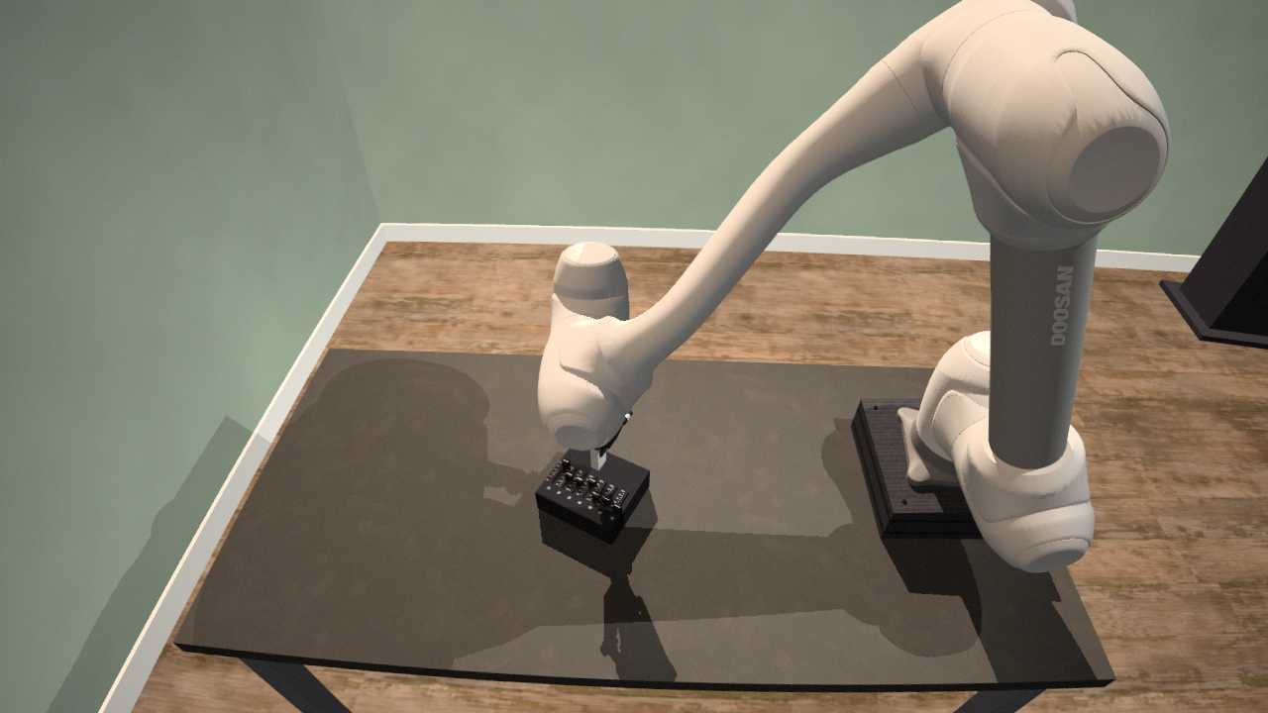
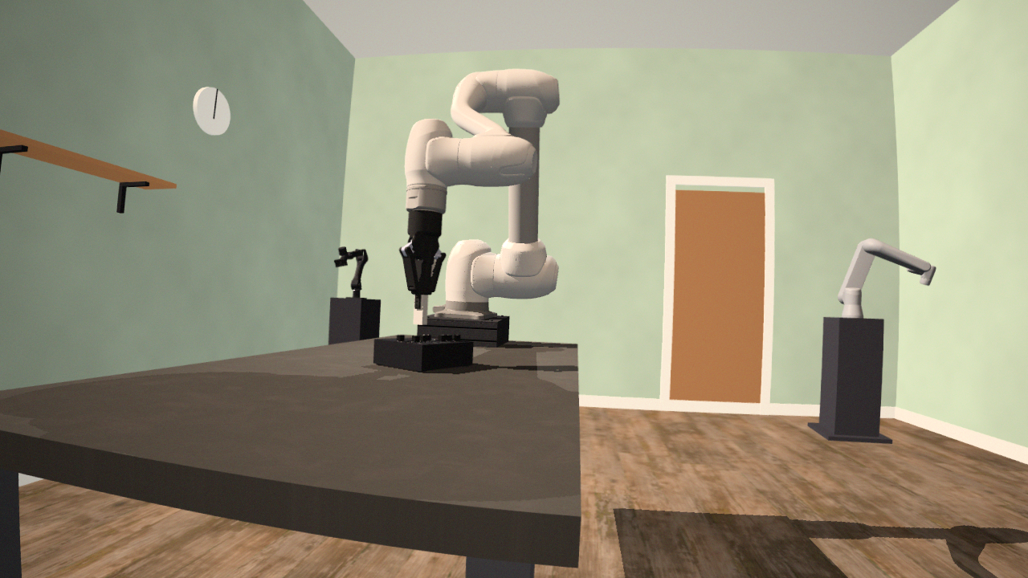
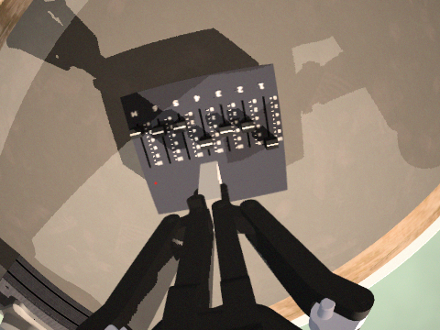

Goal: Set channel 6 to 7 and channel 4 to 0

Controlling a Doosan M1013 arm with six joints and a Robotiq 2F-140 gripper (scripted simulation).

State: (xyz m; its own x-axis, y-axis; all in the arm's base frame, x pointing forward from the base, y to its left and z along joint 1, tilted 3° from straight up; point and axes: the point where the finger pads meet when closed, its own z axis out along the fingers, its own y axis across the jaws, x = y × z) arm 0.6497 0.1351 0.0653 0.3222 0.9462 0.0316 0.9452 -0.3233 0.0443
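Now: hand 6 cm above the channel 4 fader knob, 2 cm to the right of it and 1 cm short of it. From my hand the other things lie so: channel 6 fader knob: 6 cm to the left, 6 cm below, 3 cm behind.
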